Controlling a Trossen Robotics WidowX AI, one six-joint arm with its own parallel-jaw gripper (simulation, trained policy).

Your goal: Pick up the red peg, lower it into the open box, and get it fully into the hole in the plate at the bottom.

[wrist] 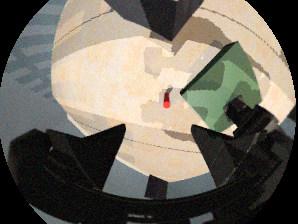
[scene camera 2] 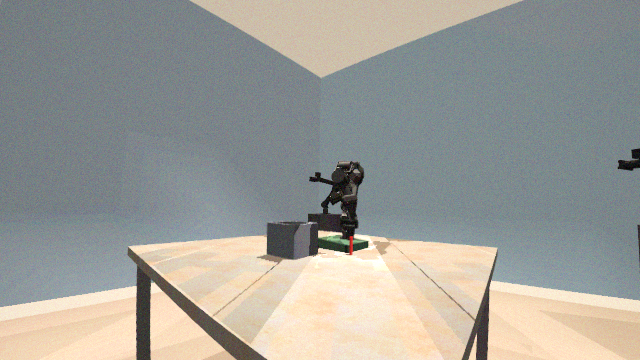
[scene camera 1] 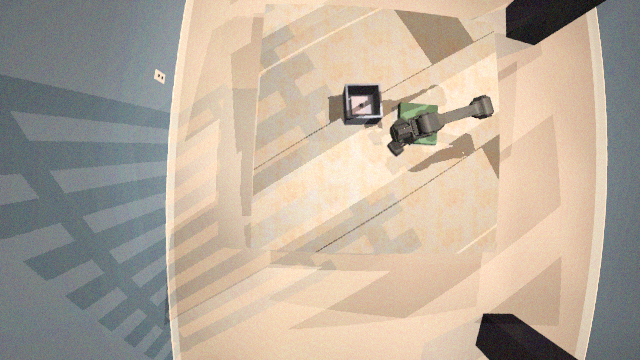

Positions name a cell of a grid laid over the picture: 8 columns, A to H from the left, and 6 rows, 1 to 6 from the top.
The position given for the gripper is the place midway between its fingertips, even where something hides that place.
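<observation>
The gripper (wrist: E4). A grey box (scene camera 2: D5). The box (scene camera 1: E2).
</observation>
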